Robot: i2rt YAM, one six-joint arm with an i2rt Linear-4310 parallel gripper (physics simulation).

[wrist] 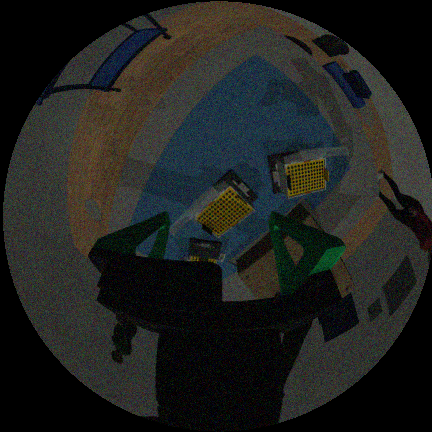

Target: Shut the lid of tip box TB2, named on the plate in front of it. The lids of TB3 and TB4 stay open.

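Places are measured from the arm's base along level axes (x down, y back, z left), in metres.
Where they show: gripper, fingertip midpoint: (218, 216).
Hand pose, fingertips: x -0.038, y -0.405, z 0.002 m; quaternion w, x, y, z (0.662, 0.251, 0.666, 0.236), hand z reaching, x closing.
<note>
After its pixels a point has its place.
A tip box (225, 211) {x 0.136, y -0.315, z 0.060 m} with a yellow rack stands near the middle of the wrist view, its clear lid raised along its left side. A second tip box (306, 177) {x 0.136, y -0.267, z -0.146 m} with a yellow rack stands to the right, its clear lid raised along its far edge. A third tip box (205, 248) {x 0.170, y -0.228, z 0.208 m} shows in part, dark with a strip of yellow, largely hidden behind the gripper body; its lid state is unclear. The name plates are not readable, so I cannot tell which is TB2. My gripper (218, 216) {x -0.038, y -0.405, z 0.002 m} is open and empty, its green fingers apart in view on either side of the middle box.
The boxes stand on a blue mat (210, 120) {x 0.193, y -0.493, z -0.047 m} on a grey table (150, 117) {x 0.196, y -0.610, z 0.046 m}. A brown open container (260, 280) {x 0.084, y -0.060, z 0.117 m} lies partly behind the right finger. A blue-shelved cart (122, 57) stands at upper left, and a dark and red object (416, 216) is at far right.
</note>
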